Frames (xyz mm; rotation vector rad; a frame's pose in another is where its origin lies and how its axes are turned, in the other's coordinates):
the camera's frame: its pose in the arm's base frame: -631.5 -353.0 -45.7 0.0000 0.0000 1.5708
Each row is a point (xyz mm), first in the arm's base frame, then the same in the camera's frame.
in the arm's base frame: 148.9 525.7 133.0
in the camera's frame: 878.7 -780.4 178.7
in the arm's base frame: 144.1 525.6 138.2
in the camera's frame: 878.6 -775.6 183.9
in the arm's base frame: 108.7 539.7 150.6
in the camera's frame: 892.7 -740.2 196.3
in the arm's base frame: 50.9 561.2 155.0
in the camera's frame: 914.2 -682.4 200.7
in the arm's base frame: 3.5 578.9 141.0
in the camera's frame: 931.9 -635.0 186.7
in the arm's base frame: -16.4 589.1 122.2
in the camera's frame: 942.1 -615.1 167.9
